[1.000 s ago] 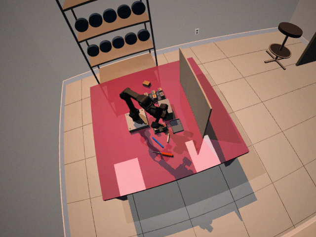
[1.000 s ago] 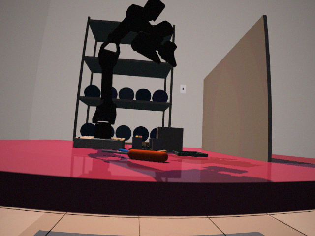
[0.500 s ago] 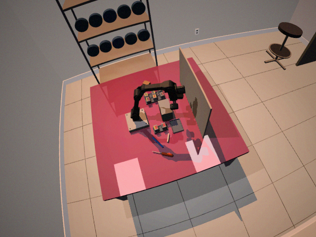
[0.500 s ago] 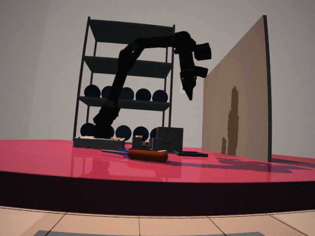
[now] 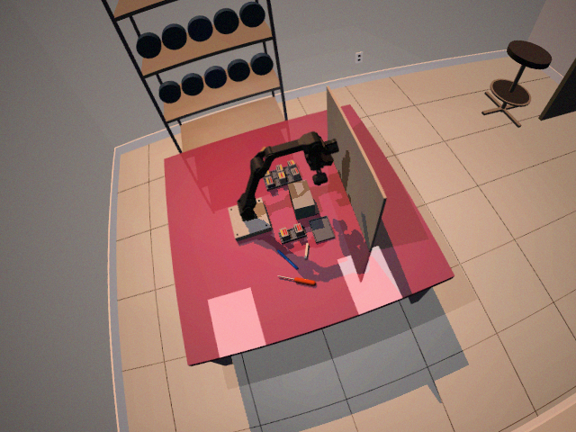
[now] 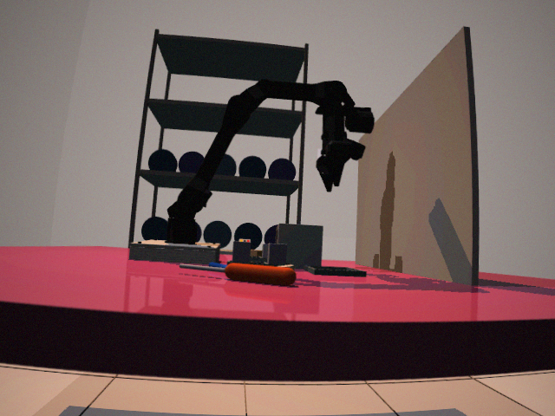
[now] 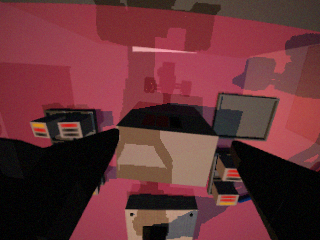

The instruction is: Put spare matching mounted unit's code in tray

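My gripper tip is now 140 mm past the tan spare block, 150 mm to the left of it and 160 mm above it. From my gripper tip the other things lie so: dark boxy unit 80 mm behind, 10 mm to the left, 150 mm below; then grey square tray 30 mm behind, 170 mm to the right, 190 mm below; then brown board 170 mm ahead, 30 mm above.
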